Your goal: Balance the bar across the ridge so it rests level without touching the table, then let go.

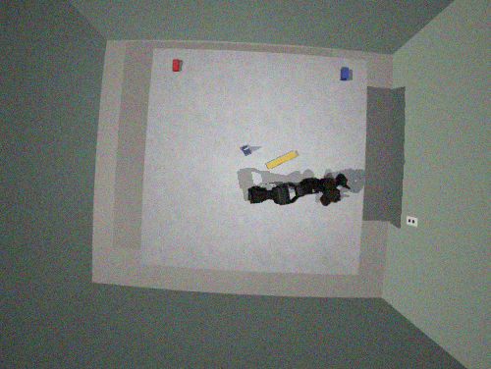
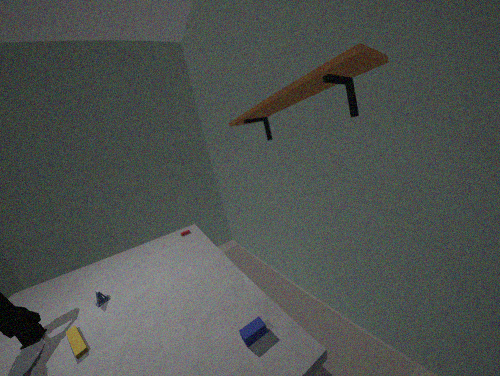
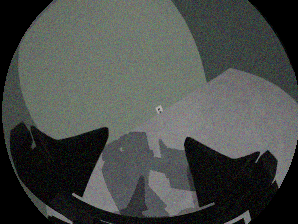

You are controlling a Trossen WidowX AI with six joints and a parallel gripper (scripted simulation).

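The yellow bar is 340 mm to the left of my gripper tip, 180 mm ahead of it and 80 mm below it. The rest, counted from my gripper tip: blue block (710 mm ahead, 70 mm below, 10 mm to the right); red block (990 mm to the left, 710 mm ahead, 80 mm below); ridge (550 mm to the left, 220 mm ahead, 30 mm below).
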